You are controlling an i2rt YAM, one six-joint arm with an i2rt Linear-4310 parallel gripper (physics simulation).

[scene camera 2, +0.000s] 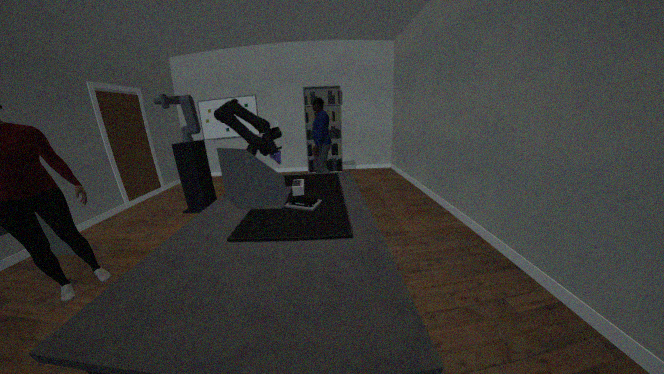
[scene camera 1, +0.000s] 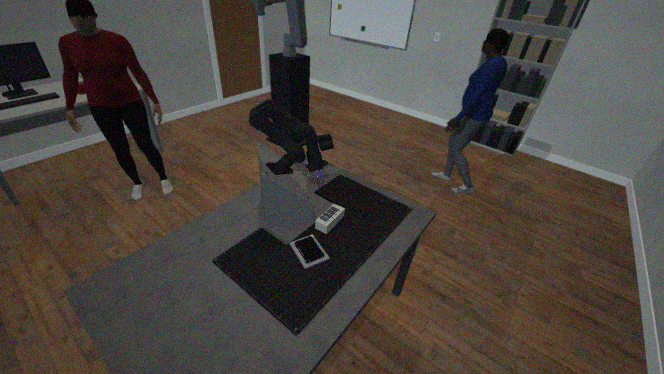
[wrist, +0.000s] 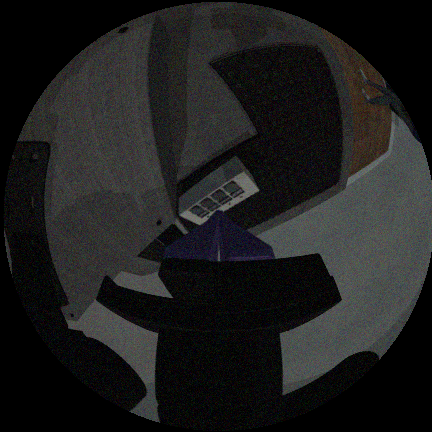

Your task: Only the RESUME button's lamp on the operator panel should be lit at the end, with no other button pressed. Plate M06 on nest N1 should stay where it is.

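Frame: origin at the arm's base, x ahead, y left, z up, level; millimetres.
Where they show: gripper, fingertip midpoint: (scene camera 2: 280,164) (scene camera 1: 320,182) (wrist: 218,216); arm's base, link origin: (scene camera 2: 246,159) (scene camera 1: 280,168).
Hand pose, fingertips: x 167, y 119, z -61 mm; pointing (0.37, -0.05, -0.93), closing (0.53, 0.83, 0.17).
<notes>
Things, the pixels of their top centre, and the offset from my fingertips. "pt": a spot on its surface instead. Level surfaces: height alone.
- operator panel, top centre: (wrist: 217,203) (scene camera 1: 330,213) (scene camera 2: 298,182) dx +113, dy -51, dz -113 mm
- flat pale frame, surface spot: (scene camera 1: 298,255) pt dx +150, dy -323, dz -158 mm
- black mat, surface height: dz -169 mm
- grey table, surface height: dz -182 mm
The operator panel (scene camera 1: 330,218) (scene camera 2: 298,187) (wrist: 218,197) is a small pale box with a row of dark square buttons, standing on the black mat. Its button labels are too small to read, and I can make out no lit lamp. A flat pale frame (scene camera 1: 298,255) (scene camera 2: 312,207) with a dark inside lies beside the panel; it looks like the nest with the plate, but no marking is readable. My gripper (scene camera 1: 320,176) (scene camera 2: 277,158) (wrist: 218,216) has purple fingers, which are shut with nothing between them. It is above the table, behind and apart from the panel in the scene view. In the wrist view its tips overlap the panel's near edge.
A grey upright shield (scene camera 1: 285,200) (scene camera 2: 250,180) (wrist: 105,100) stands beside the panel and frame, close to my arm. The black mat (scene camera 1: 360,240) (scene camera 2: 300,227) (wrist: 305,100) lies on the grey table (scene camera 1: 175,280) (scene camera 2: 240,300). Two people stand beyond the table.
</notes>
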